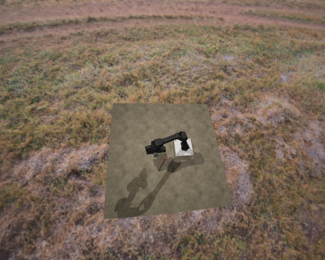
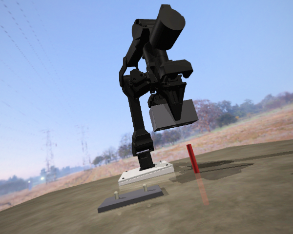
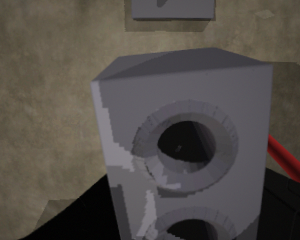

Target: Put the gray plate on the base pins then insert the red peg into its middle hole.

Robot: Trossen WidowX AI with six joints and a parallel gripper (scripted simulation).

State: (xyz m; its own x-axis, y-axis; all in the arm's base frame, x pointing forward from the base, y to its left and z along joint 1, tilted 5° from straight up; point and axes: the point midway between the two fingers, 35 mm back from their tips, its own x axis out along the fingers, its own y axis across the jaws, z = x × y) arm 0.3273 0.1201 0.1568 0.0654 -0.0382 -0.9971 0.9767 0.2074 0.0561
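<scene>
Right now the dark gray base is 130 mm to the right of my gripper tip, 120 mm below it and 10 mm ahead of it. The rest, counted from my gripper tip: gray plate (30 mm above); red peg (120 mm behind, 90 mm below, 40 mm to the left).
</scene>
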